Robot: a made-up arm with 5 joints.
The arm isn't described. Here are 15 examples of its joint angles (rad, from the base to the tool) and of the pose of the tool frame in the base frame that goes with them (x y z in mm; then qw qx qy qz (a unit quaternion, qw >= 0)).
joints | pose
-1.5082 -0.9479 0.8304 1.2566 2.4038 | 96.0 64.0 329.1 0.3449 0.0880 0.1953 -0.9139
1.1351 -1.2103 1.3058 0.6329 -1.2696 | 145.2 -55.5 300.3 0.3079 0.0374 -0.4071 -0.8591
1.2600 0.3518 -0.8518 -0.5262 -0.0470 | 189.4 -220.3 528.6 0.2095 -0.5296 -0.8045 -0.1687
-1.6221 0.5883 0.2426 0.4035 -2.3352 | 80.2 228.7 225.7 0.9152 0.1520 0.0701 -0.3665
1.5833 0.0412 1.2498 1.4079 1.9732 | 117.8 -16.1 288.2 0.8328 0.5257 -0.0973 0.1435
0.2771 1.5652 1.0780 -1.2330 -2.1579 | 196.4 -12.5 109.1 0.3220 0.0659 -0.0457 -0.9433
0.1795 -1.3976 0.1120 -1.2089 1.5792 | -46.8 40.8 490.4 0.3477 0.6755 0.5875 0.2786
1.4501 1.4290 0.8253 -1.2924 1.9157 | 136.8 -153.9 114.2 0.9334 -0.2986 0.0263 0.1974
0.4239 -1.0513 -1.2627 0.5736 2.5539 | -44.5 81.7 539.3 0.0428 0.9908 0.1057 0.0731
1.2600 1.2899 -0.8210 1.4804 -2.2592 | 187.1 -213.0 163.8 0.2078 0.0941 -0.1629 0.9599
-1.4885 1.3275 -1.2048 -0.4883 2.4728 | 120.8 350.1 304.0 0.2131 0.3715 0.7353 -0.5252
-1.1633 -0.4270 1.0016 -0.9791 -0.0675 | 157.3 153.9 407.4 0.4769 0.4983 -0.6697 0.2753
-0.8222 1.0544 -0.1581 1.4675 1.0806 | 209.1 131.2 183.2 0.5536 0.0404 0.3841 0.7378
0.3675 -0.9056 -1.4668 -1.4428 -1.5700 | -87.7 88.1 409.3 0.4921 -0.2540 0.3516 -0.7548
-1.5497 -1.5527 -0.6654 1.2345 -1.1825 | 89.2 -134.9 469.1 0.2857 0.9417 -0.1717 0.0459
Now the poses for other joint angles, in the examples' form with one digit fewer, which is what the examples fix.
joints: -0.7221 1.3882 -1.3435 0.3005 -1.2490
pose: 360 242 242 0.784 0.487 -0.306 -0.232
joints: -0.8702 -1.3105 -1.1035 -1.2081 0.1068
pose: -73 -191 375 0.765 -0.205 0.476 0.383
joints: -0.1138 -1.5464 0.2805 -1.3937 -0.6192
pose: -65 -6 457 0.498 -0.326 0.791 -0.142
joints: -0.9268 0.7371 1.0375 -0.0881 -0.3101
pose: 165 101 176 0.958 -0.035 0.046 0.280
